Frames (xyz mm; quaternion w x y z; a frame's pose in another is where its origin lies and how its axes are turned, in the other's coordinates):
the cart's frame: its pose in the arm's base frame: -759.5 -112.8 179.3 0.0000 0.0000 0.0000 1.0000
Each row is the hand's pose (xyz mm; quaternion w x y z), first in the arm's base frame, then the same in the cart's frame.
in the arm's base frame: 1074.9 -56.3 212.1 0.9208 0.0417 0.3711 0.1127
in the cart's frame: -1834.4 -56.5 32.8 0.1127 0.3711 -0.0417 -0.9208
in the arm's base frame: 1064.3 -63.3 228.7 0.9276 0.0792 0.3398 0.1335
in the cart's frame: -1823.8 -49.5 49.4 0.1335 0.3398 -0.0792 -0.9276
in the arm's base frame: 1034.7 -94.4 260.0 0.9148 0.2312 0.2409 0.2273
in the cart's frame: -1794.2 -18.4 80.7 0.2273 0.2409 -0.2312 -0.9148
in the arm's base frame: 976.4 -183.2 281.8 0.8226 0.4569 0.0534 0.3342
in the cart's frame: -1735.9 70.4 102.5 0.3342 0.0534 -0.4569 -0.8226
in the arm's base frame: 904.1 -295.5 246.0 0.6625 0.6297 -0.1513 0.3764
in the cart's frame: -1663.6 182.7 66.7 0.3764 -0.1513 -0.6297 -0.6625
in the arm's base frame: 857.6 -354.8 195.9 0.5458 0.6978 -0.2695 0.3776
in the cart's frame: -1617.1 242.0 16.6 0.3776 -0.2695 -0.6978 -0.5458
